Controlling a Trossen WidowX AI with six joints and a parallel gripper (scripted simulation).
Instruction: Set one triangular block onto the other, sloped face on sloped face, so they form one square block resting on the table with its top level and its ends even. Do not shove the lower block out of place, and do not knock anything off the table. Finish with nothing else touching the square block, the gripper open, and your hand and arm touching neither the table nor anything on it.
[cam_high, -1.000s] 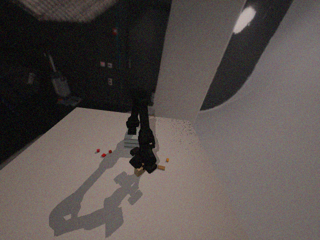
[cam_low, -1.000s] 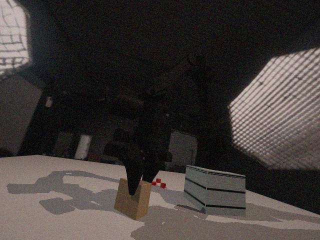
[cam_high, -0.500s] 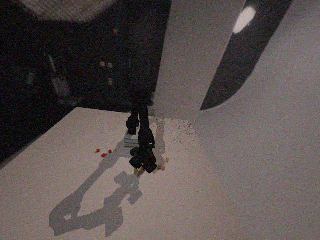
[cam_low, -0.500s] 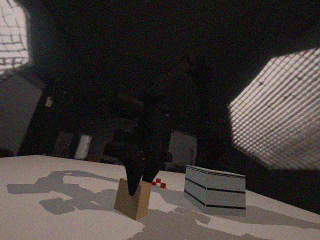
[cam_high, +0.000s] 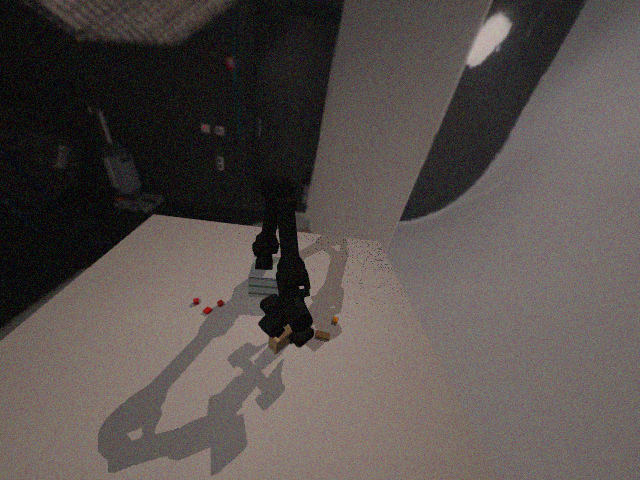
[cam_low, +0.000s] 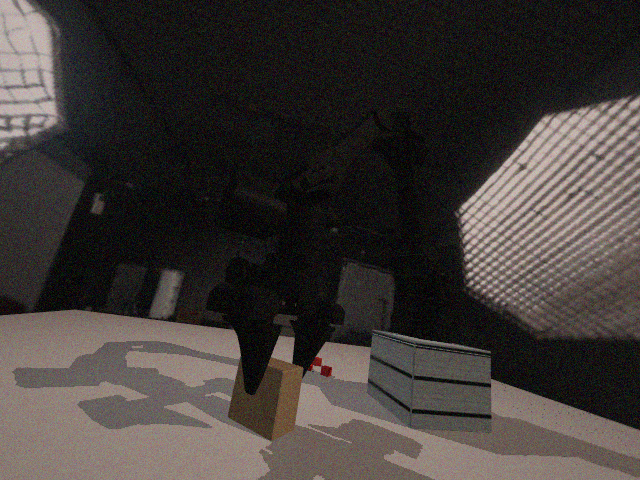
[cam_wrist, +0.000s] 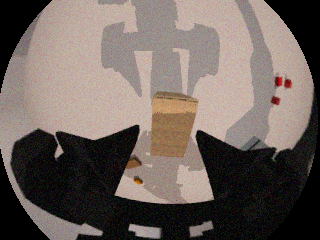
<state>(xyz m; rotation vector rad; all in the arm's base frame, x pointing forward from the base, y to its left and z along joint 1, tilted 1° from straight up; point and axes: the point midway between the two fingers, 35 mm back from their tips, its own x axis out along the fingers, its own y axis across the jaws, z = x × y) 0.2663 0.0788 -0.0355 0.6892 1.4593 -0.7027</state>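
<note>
Right now the tan triangular block is 1 cm above my gripper tip. From my gripper tip the other things lie so: small orange piece (8 cm behind, 20 cm to the left, 3 cm below).
</note>
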